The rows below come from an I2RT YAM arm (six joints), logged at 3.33 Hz.
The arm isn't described. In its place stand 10 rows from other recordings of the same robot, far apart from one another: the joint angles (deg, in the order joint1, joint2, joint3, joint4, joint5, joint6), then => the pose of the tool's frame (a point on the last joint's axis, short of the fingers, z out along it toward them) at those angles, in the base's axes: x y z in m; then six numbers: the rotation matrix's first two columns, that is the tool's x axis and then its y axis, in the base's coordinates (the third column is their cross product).
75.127, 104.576, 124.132, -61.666, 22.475, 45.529 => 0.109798 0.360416 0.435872 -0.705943 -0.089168 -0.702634 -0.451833 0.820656 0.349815
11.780, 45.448, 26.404, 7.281, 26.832, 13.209 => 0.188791 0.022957 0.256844 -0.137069 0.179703 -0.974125 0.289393 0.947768 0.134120
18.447, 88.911, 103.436, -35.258, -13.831, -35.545 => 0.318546 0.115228 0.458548 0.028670 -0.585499 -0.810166 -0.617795 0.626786 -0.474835
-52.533, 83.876, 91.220, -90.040, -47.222, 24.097 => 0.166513 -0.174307 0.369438 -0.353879 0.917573 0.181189 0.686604 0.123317 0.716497
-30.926, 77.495, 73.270, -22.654, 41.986, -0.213 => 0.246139 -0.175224 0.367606 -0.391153 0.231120 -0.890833 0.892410 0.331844 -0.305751
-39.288, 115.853, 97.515, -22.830, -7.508, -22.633 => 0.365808 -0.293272 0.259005 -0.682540 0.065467 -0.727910 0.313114 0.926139 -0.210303
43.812, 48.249, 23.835, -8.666, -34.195, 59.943 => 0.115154 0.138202 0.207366 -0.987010 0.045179 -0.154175 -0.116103 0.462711 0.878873
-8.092, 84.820, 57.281, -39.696, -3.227, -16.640 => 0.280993 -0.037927 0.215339 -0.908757 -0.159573 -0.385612 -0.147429 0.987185 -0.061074
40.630, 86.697, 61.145, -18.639, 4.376, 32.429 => 0.252380 0.212967 0.249195 -0.772428 0.041779 -0.633727 -0.229291 0.912189 0.339613
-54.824, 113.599, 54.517, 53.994, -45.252, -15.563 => 0.252091 -0.313792 0.167280 -0.094265 -0.194116 -0.976439 0.148036 0.967169 -0.206564
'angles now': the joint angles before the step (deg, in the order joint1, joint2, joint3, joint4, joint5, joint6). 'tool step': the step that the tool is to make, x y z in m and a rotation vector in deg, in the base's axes. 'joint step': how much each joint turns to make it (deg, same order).
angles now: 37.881 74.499 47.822 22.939 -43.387 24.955
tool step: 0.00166 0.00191 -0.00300 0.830 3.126 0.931
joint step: 0.000 0.918 -0.234 1.615 -1.087 3.489
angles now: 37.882 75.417 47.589 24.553 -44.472 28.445
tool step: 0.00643 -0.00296 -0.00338 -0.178 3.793 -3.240
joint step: -1.020 0.606 0.051 -0.388 2.075 3.169
